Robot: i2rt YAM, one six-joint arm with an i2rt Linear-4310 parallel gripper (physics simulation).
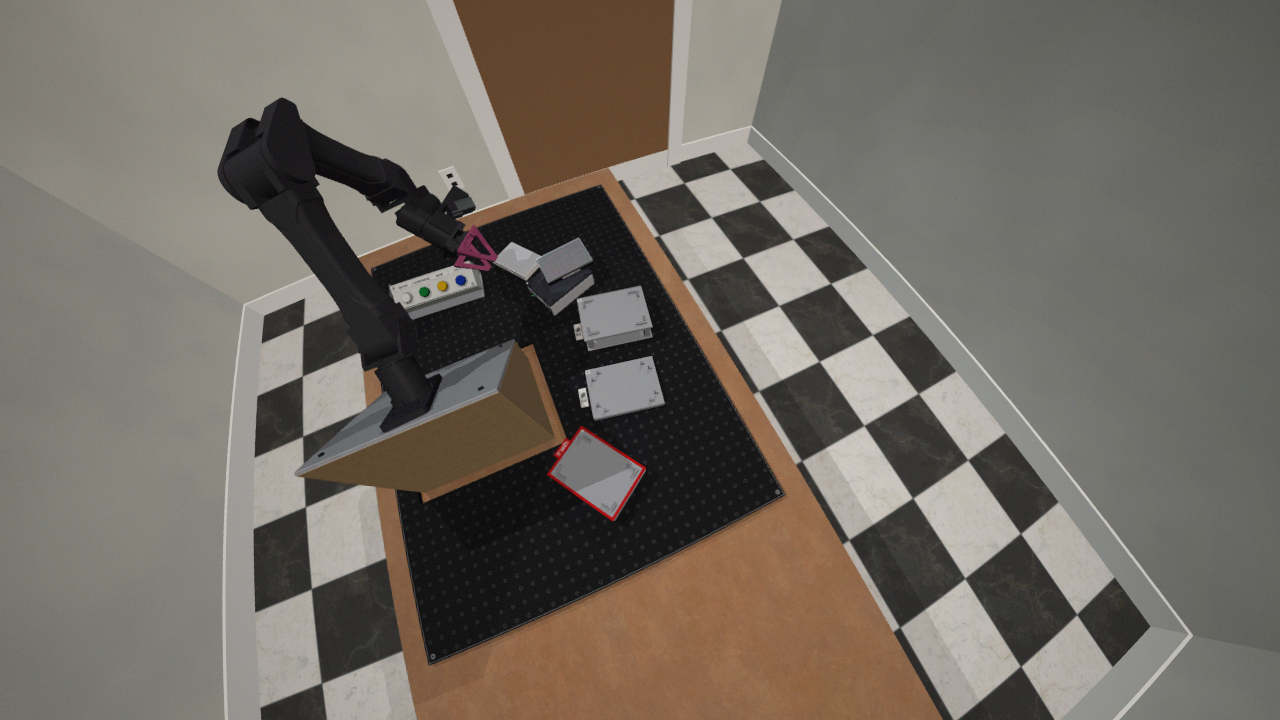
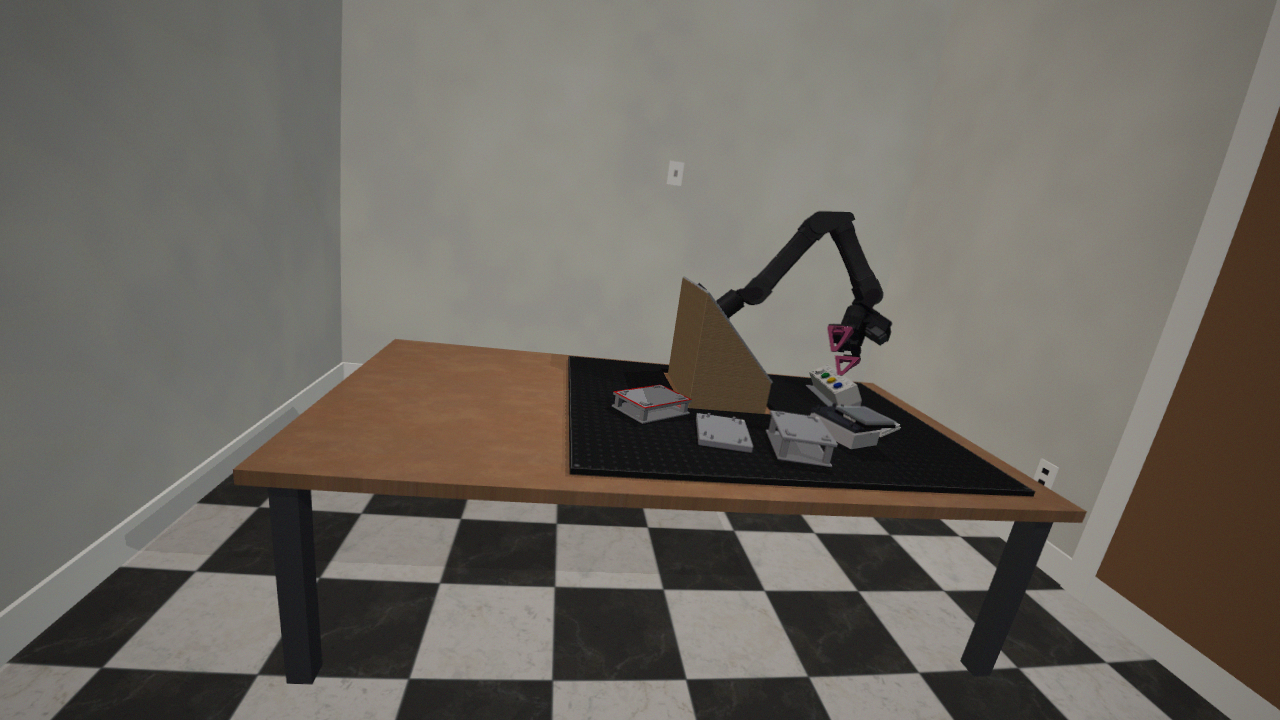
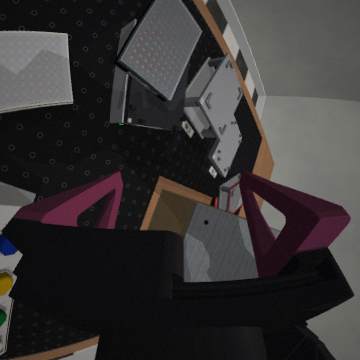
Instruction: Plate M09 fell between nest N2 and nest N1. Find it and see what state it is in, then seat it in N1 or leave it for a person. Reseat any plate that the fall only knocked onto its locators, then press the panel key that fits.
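Places are measured from the arm's base along level axes (x right, y ahead, z up), in millimetres.
Where they show: gripper, fingertip midpoint: (image 1: 493, 264) (image 2: 836, 363) (image 3: 180, 177); arm's base at its link origin: (image 1: 417, 401) (image 2: 717, 313).
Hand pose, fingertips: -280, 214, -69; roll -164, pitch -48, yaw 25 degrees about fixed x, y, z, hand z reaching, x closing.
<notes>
Each offset is from my fingertips to the top centre of the thing, as dx, dy, dz. Level surfaces: height alone.
A grey plate with pinkish wells {+4, +160, -74} (image 1: 564, 260) (image 2: 866, 416) (image 3: 162, 47) lies tilted on a dark, open-topped device (image 1: 556, 291) (image 2: 845, 431) (image 3: 152, 107); no name on it is legible. A pale, flat, textured piece {-131, +60, -145} (image 1: 515, 258) (image 3: 35, 70) lies beside that device. Nest N1 {+201, +196, -97} (image 1: 614, 312) (image 2: 802, 428) (image 3: 220, 97), raised, and the lower nest N2 {+364, +127, -134} (image 1: 623, 387) (image 2: 724, 430) (image 3: 227, 150) show bare tops with corner locators. My gripper (image 1: 484, 249) (image 2: 842, 351) (image 3: 180, 177) is open and empty, above the area near the key panel {-136, -168, -76} (image 1: 465, 294) (image 2: 848, 388).
The panel has white, green, yellow and blue keys. A red-edged nest {+502, -15, -113} (image 1: 597, 472) (image 2: 650, 402) (image 3: 230, 195) stands beyond N2. The wedge-shaped arm base (image 1: 456, 407) (image 2: 723, 362) (image 3: 217, 240) rises from the table beside the nests. A black perforated mat {dz -159} (image 1: 537, 573) (image 2: 626, 461) lies under them.
</notes>
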